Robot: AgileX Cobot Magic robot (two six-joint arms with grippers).
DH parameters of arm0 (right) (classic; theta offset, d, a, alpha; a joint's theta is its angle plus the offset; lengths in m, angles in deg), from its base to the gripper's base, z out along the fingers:
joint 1: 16.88 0.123 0 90
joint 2: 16.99 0 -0.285 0
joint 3: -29.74 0 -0.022 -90
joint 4: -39.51 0.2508 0 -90
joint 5: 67.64 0 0.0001 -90
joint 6: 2.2 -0.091 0 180
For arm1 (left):
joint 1: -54.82 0.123 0 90
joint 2: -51.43 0 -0.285 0
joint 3: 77.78 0 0.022 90
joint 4: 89.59 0.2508 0 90
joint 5: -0.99 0 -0.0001 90
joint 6: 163.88 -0.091 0 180
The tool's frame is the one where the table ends.
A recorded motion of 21 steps. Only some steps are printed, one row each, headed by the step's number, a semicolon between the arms.
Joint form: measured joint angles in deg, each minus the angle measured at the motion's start. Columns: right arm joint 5, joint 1, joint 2, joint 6, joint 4, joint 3; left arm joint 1, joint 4, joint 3, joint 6, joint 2, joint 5.
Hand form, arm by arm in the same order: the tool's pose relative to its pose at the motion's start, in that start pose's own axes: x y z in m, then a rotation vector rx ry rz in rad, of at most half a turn. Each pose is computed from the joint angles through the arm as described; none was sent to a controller.
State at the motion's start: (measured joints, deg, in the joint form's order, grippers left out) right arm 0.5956 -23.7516 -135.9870 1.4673 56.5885 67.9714; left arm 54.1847 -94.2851 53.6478 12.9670 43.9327 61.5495
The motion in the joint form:
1: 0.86 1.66 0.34 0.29 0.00 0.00; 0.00 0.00 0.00 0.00 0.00 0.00
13: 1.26 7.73 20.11 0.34 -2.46 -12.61; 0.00 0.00 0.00 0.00 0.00 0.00
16: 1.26 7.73 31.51 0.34 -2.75 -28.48; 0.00 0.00 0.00 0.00 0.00 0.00
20: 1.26 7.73 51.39 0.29 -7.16 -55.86; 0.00 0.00 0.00 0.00 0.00 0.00
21: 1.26 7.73 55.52 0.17 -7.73 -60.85; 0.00 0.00 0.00 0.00 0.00 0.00
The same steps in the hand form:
1: 0.0026 0.0128 0.0001 -0.0161 0.0167 -0.0304; 0.0000 0.0000 0.0000 0.0000 0.0000 0.0000
13: 0.0542 0.0675 -0.0964 -0.0422 -0.0708 -0.1617; 0.0000 0.0000 0.0000 0.0000 0.0000 0.0000
16: 0.1109 0.0605 -0.1106 -0.0303 0.0050 -0.1465; 0.0000 0.0000 0.0000 0.0000 0.0000 0.0000
20: 0.2237 0.0360 -0.1158 0.0519 0.1328 -0.1487; 0.0000 0.0000 0.0000 0.0000 0.0000 0.0000
21: 0.2464 0.0314 -0.1158 0.0622 0.1475 -0.1480; 0.0000 0.0000 0.0000 0.0000 0.0000 0.0000

